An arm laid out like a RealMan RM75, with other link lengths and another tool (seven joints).
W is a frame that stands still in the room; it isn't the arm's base.
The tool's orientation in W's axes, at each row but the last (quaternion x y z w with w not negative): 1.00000, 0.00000, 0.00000, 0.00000; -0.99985, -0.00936, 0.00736, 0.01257; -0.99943, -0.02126, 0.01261, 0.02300; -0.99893, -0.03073, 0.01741, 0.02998; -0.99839, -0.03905, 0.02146, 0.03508
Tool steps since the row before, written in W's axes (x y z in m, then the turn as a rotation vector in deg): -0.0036, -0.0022, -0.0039, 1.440, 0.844, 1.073; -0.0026, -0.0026, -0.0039, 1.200, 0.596, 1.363; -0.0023, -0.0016, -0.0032, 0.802, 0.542, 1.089; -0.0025, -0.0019, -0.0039, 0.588, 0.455, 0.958; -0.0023, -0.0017, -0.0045, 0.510, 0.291, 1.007
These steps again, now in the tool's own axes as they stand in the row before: -0.0036, 0.0022, 0.0039, 1.440, -0.844, -1.073; -0.0026, 0.0026, 0.0039, 1.191, -0.608, -1.365; -0.0023, 0.0016, 0.0032, 0.798, -0.558, -1.084; -0.0025, 0.0020, 0.0039, 0.583, -0.476, -0.950; -0.0022, 0.0018, 0.0045, 0.491, -0.323, -1.007
